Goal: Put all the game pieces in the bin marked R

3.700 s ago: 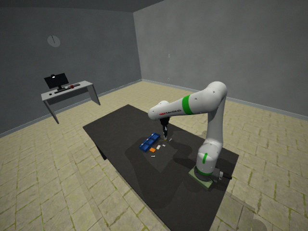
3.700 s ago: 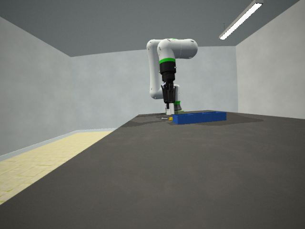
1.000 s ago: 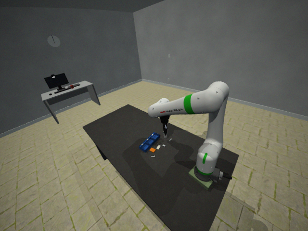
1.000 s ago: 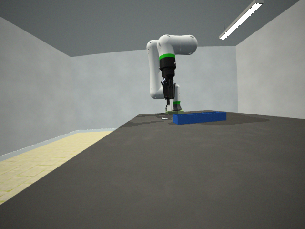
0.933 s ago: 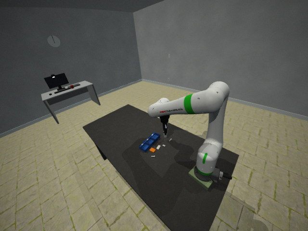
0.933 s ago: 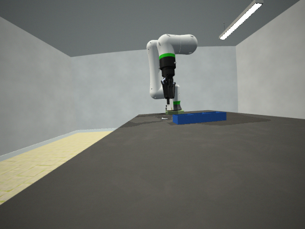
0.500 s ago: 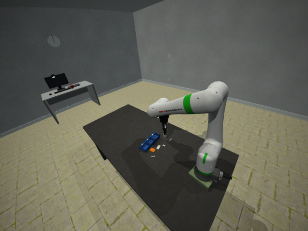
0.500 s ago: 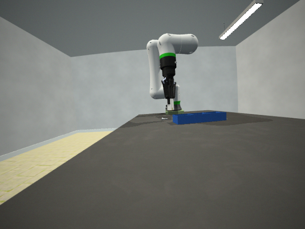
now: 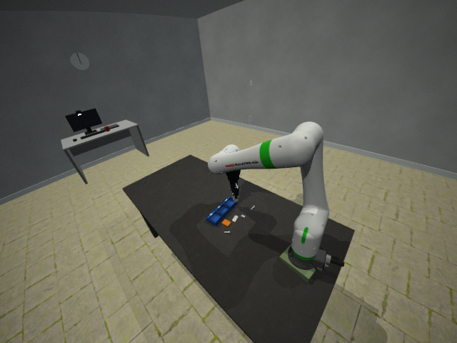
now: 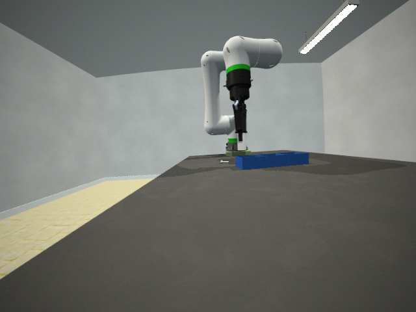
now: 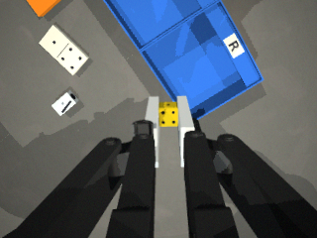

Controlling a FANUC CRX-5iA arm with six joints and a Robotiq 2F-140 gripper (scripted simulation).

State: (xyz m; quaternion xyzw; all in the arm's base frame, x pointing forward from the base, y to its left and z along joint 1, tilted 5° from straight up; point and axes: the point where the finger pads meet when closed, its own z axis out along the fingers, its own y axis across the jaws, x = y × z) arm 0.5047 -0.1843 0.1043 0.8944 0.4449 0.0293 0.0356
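My gripper is now 5 cm past the white domino, 10 cm to the right of it and 9 cm above it. From my hand the other things lie so: pale grey piece: 9 cm behind, 6 cm to the left, 9 cm below; yellow die: 3 cm below; blue bin: 6 cm ahead, 9 cm to the left, 8 cm below.
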